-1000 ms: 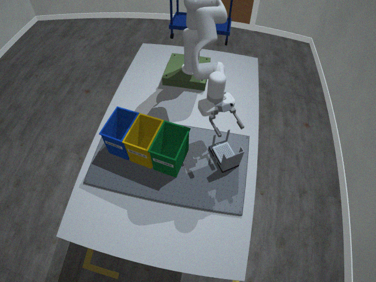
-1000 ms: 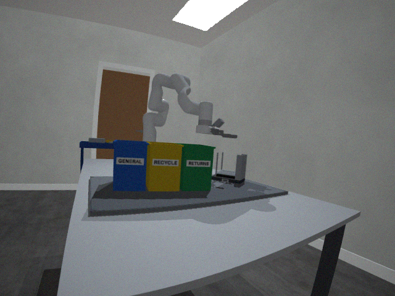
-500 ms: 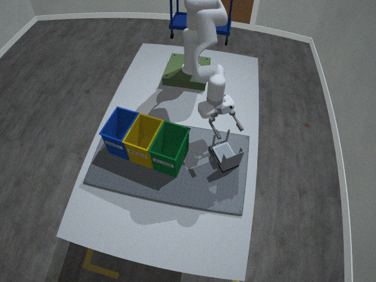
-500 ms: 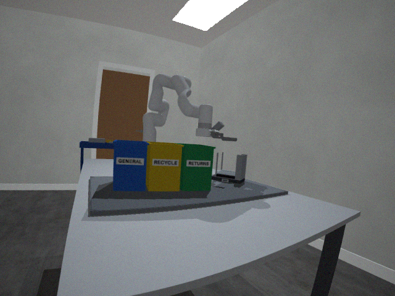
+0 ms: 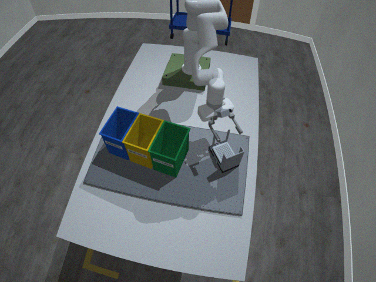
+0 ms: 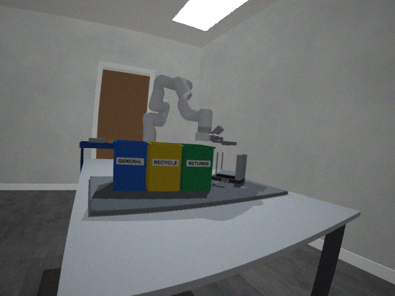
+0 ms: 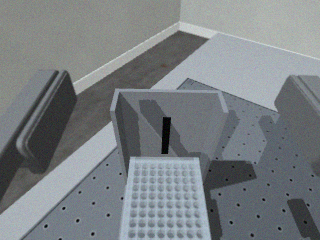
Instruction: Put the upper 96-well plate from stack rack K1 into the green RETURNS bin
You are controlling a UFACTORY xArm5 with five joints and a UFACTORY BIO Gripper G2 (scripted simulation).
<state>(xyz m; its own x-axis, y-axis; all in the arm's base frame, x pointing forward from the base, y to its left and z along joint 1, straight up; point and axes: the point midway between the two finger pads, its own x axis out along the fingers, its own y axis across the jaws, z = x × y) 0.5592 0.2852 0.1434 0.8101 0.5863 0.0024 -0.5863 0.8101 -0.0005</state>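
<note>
The black plate is 170 mm below my hand, 20 mm ahead of it and 10 mm to the left of it. Round my hand: blue general bin (510 mm to the right, 110 mm below, 50 mm ahead); green returns bin (250 mm to the right, 110 mm below, 80 mm ahead); yellow recycle bin (380 mm to the right, 110 mm below, 60 mm ahead).
</note>
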